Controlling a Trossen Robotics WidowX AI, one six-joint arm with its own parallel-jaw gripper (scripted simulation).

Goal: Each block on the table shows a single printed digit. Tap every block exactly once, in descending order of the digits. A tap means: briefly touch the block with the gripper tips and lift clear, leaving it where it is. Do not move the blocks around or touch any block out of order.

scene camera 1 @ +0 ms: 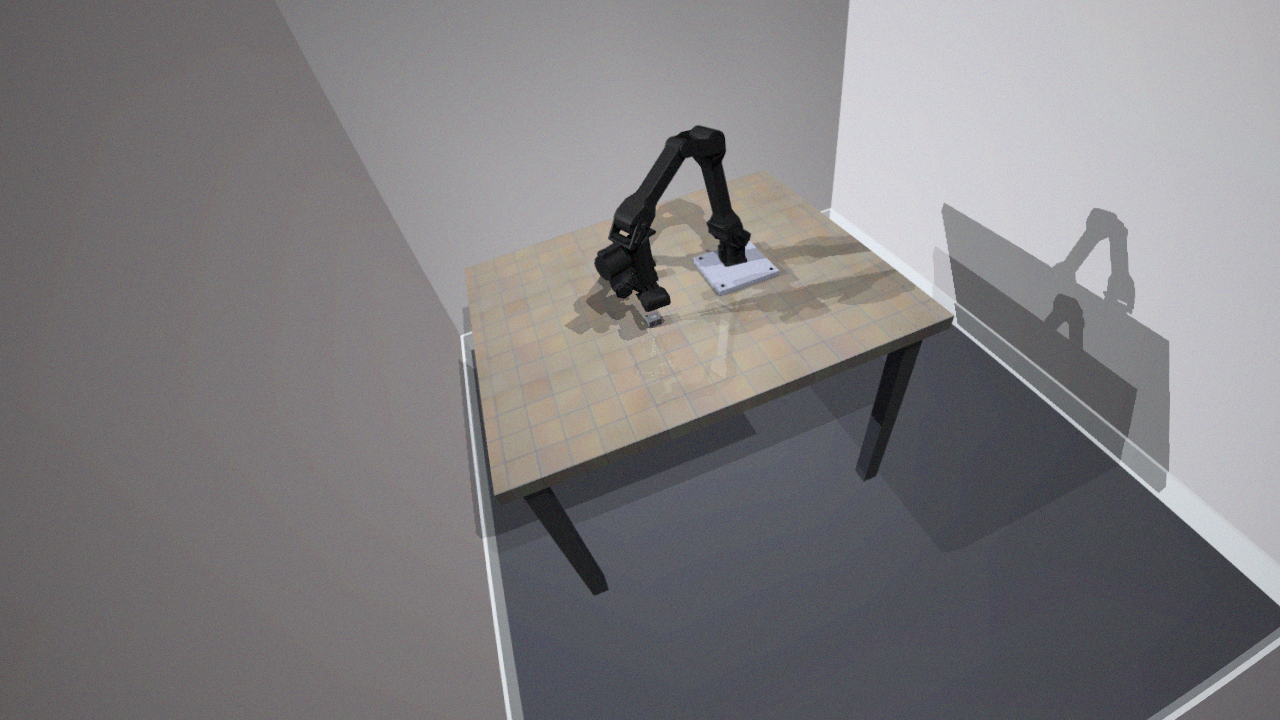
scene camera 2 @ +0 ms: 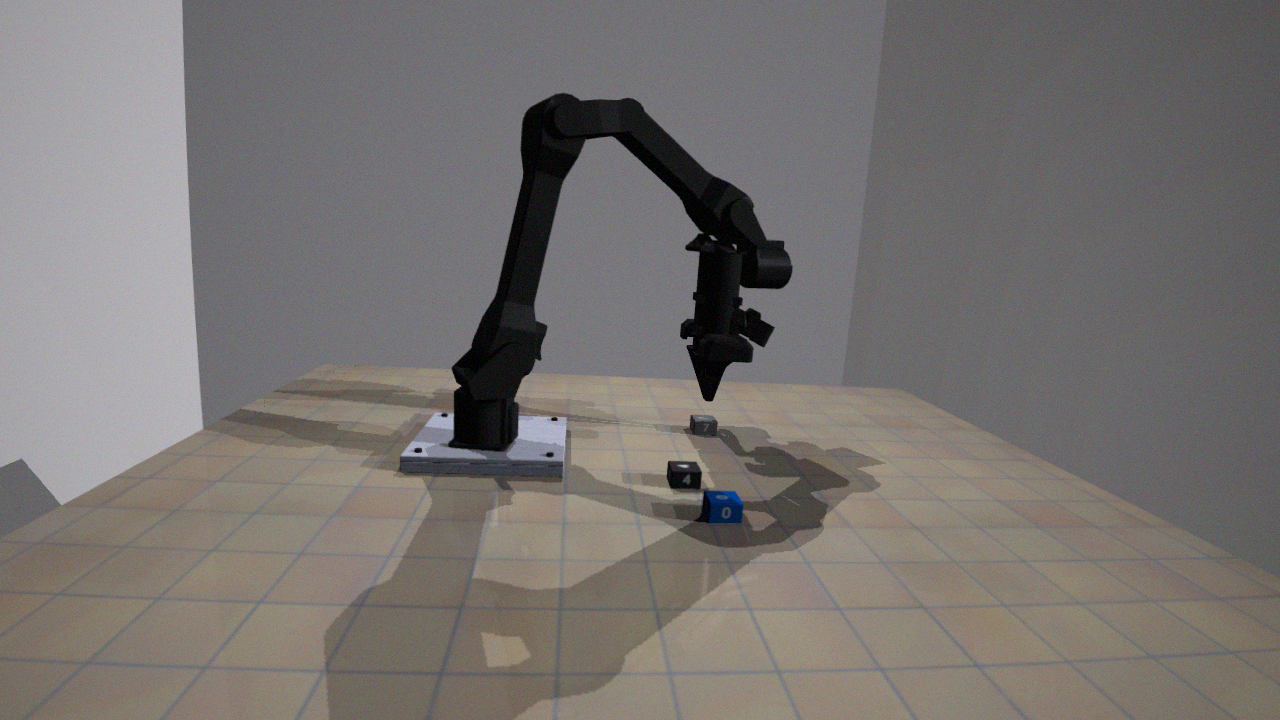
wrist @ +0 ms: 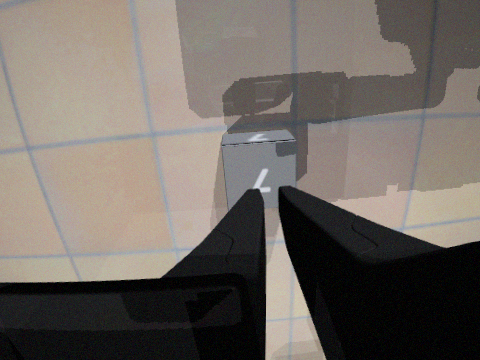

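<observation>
Scene camera 1: the gripper visible. Wrist view: the gripper again, shut, holding nothing. Also here: a black block marked 4, a grey block marked 7, a blue block marked 0.
</observation>
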